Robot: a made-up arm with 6 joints. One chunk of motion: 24 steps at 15 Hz.
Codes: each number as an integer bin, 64 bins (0 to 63) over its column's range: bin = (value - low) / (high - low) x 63, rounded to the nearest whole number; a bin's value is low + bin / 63 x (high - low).
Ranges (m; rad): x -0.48..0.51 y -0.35..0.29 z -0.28..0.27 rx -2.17..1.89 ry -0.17..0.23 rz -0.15..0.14
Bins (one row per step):
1: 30 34 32 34 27 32
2: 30 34 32 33 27 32
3: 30 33 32 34 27 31
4: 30 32 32 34 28 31
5: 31 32 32 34 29 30
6: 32 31 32 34 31 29
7: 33 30 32 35 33 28
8: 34 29 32 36 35 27
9: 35 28 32 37 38 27
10: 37 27 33 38 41 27
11: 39 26 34 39 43 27
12: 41 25 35 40 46 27
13: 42 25 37 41 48 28
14: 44 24 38 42 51 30
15: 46 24 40 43 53 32
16: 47 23 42 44 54 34
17: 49 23 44 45 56 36
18: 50 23 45 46 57 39
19: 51 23 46 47 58 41
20: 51 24 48 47 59 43
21: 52 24 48 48 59 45
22: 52 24 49 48 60 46
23: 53 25 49 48 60 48
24: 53 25 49 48 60 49
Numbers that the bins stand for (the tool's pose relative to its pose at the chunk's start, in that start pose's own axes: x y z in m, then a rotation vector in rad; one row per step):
1: -0.0086 -0.0046 -0.0006 0.0211 0.0014 -0.0027
2: -0.0086 -0.0046 -0.0006 -0.0433 0.0014 -0.0027
3: -0.0086 -0.0148 -0.0006 0.0211 0.0014 -0.0073
4: -0.0086 -0.0249 -0.0006 0.0211 0.0078 -0.0073
5: 0.0071 -0.0249 -0.0006 0.0211 0.0141 -0.0119
6: 0.0229 -0.0351 -0.0006 0.0211 0.0268 -0.0165
7: 0.0386 -0.0452 -0.0006 0.0856 0.0395 -0.0211
8: 0.0543 -0.0554 -0.0006 0.1500 0.0522 -0.0257
9: 0.0700 -0.0656 -0.0006 0.2144 0.0713 -0.0257
10: 0.1014 -0.0757 0.0081 0.2789 0.0903 -0.0257
11: 0.1329 -0.0859 0.0168 0.3433 0.1030 -0.0257
12: 0.1643 -0.0960 0.0256 0.4078 0.1221 -0.0257
13: 0.1800 -0.0960 0.0430 0.4722 0.1348 -0.0211
14: 0.2114 -0.1062 0.0517 0.5367 0.1538 -0.0119
15: 0.2429 -0.1062 0.0692 0.6011 0.1665 -0.0027
16: 0.2586 -0.1163 0.0867 0.6656 0.1729 0.0065
17: 0.2900 -0.1163 0.1041 0.7300 0.1856 0.0157
18: 0.3057 -0.1163 0.1129 0.7944 0.1919 0.0295
19: 0.3214 -0.1163 0.1216 0.8589 0.1983 0.0387
20: 0.3214 -0.1062 0.1390 0.8589 0.2046 0.0479
21: 0.3371 -0.1062 0.1390 0.9233 0.2046 0.0571
22: 0.3371 -0.1062 0.1478 0.9233 0.2110 0.0617
23: 0.3529 -0.0960 0.1478 0.9233 0.2110 0.0710
24: 0.3529 -0.0960 0.1478 0.9233 0.2110 0.0756

